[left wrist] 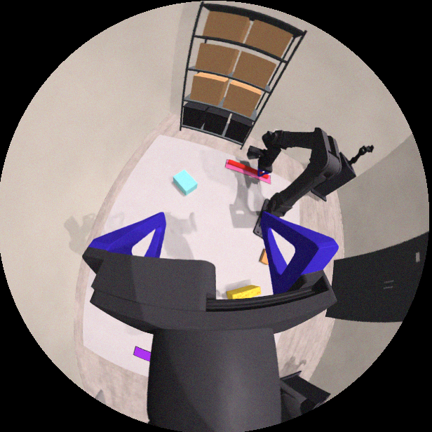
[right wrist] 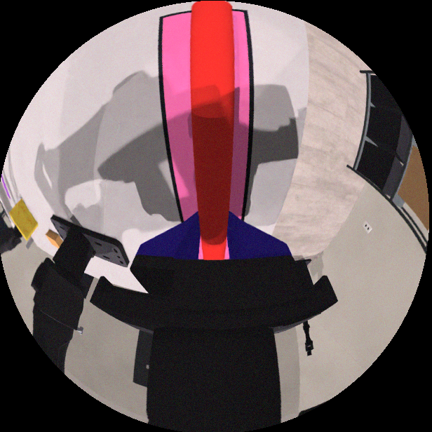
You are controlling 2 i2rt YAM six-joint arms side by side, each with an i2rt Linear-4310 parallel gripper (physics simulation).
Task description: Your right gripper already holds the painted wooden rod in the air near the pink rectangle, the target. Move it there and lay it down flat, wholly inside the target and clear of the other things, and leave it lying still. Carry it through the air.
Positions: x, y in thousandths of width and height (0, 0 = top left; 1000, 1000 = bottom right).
Labels:
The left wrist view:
my left gripper: 492, 501
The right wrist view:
my right gripper: 494, 501

